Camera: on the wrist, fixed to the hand. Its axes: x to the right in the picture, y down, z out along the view.
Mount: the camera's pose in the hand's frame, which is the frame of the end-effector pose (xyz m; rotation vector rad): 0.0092 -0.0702 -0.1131 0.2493 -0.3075 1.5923
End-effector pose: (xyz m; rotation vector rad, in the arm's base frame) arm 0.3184 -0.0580 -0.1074 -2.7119 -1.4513 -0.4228
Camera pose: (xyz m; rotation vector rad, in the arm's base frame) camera 0.2406 -0.0291 -0.0029 -2.7237 0.8181 0.2651
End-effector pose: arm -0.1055 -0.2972 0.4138 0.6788 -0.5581 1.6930
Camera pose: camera -0.0547 -0.1985 0.3397 -0.5415 1.0364 -2.5123
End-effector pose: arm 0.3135 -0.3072 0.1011 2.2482 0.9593 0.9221
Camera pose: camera 0.2045 -0.2354 0.1285 -2.6310 1.0181 -0.7792
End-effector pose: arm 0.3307 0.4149 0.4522 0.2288 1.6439 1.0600
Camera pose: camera 0.2558 0.3216 0.3930 1.9681 1.0944 1.7527
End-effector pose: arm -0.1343 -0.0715 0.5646 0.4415 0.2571 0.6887
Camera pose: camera -0.1304 -0.0789 0.4314 0.9752 -0.3952 2.1231
